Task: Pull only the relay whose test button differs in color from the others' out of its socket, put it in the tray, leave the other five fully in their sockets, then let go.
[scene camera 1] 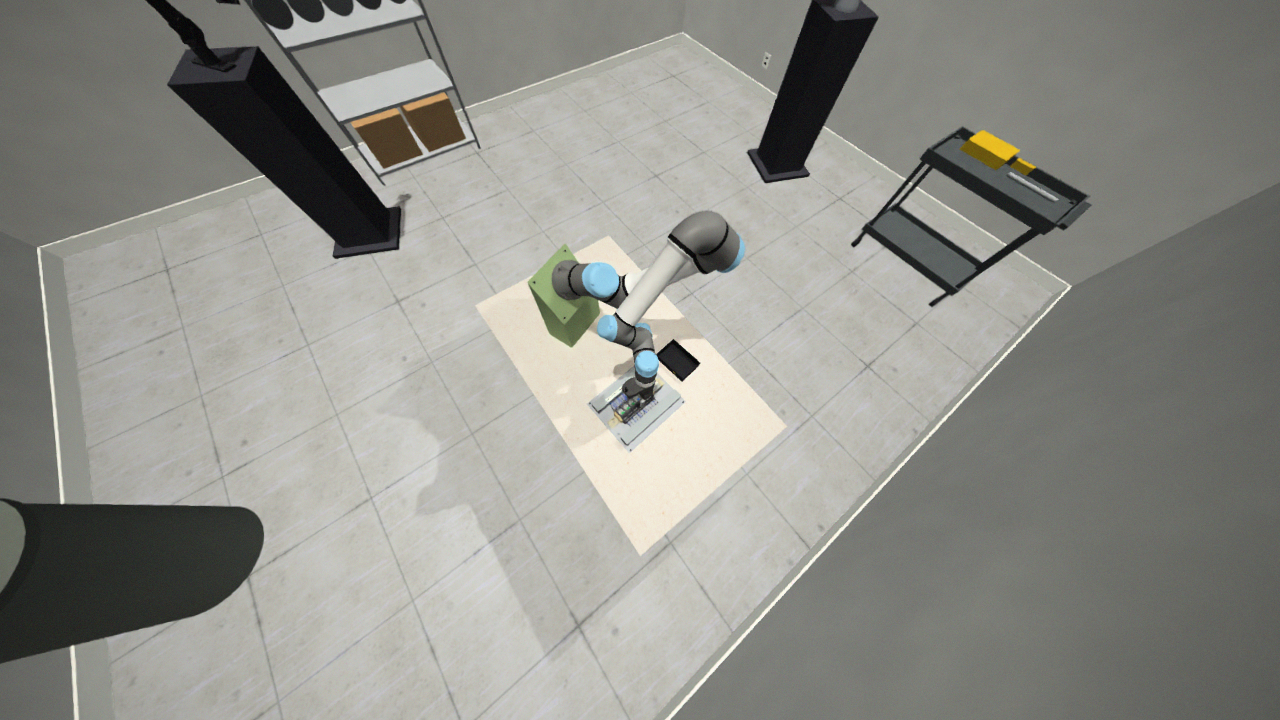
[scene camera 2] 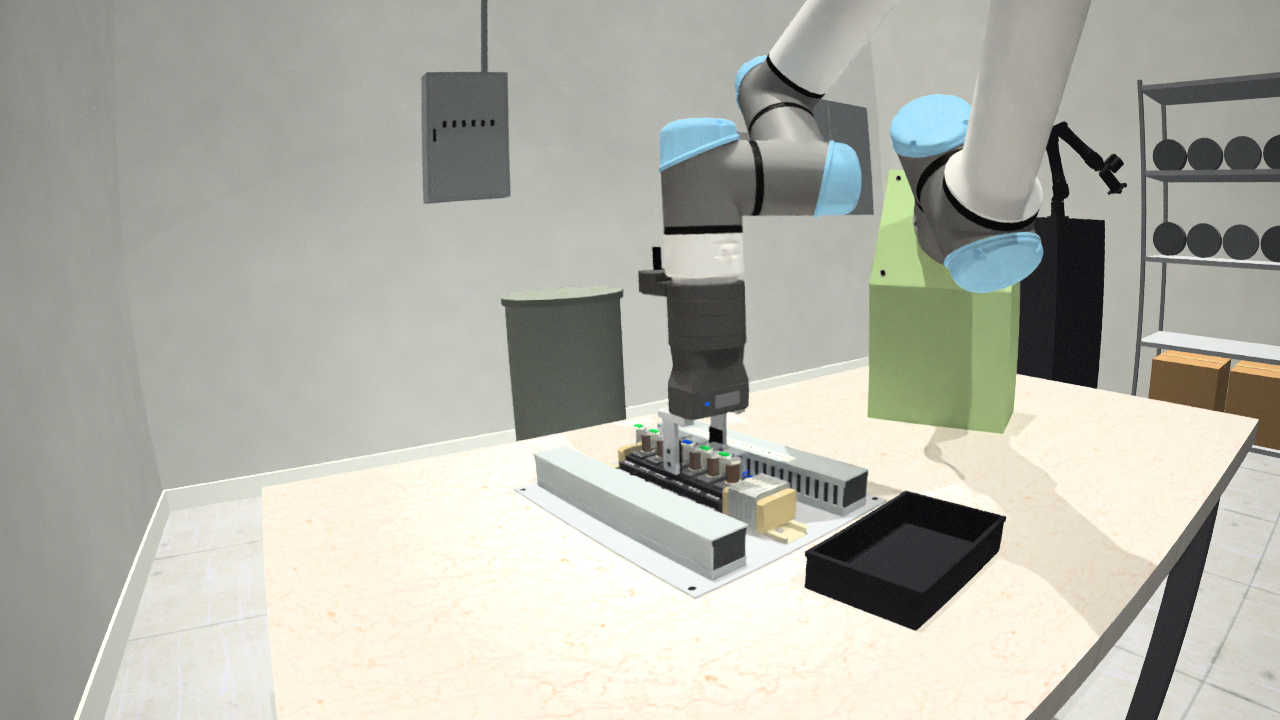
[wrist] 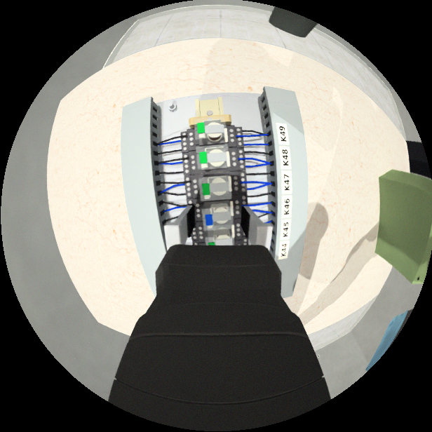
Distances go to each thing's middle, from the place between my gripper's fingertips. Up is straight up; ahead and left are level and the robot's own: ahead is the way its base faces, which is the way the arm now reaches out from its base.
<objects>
The panel plate point(scene camera 2: 761, 550) is 4 cm below my hand. The rest, counted from my hand: beige block point(scene camera 2: 772, 511) (10 cm to the left, 5 cm behind, 2 cm below).
</objects>
